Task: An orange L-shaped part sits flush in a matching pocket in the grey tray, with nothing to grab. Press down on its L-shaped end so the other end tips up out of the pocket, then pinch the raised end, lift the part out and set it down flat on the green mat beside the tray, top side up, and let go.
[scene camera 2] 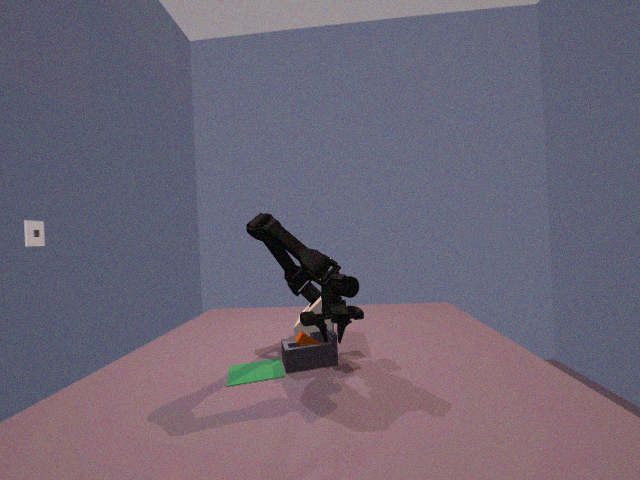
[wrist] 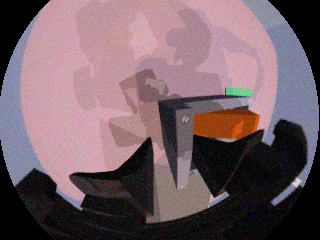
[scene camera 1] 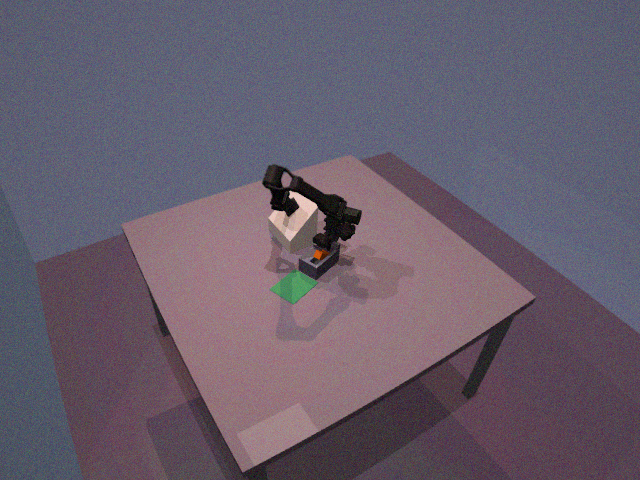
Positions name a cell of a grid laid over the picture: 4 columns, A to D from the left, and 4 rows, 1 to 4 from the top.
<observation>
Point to a green mat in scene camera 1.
B3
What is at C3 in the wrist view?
An orange L-shaped part.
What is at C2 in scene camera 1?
My gripper.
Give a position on a green mat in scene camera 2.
At B4
</observation>
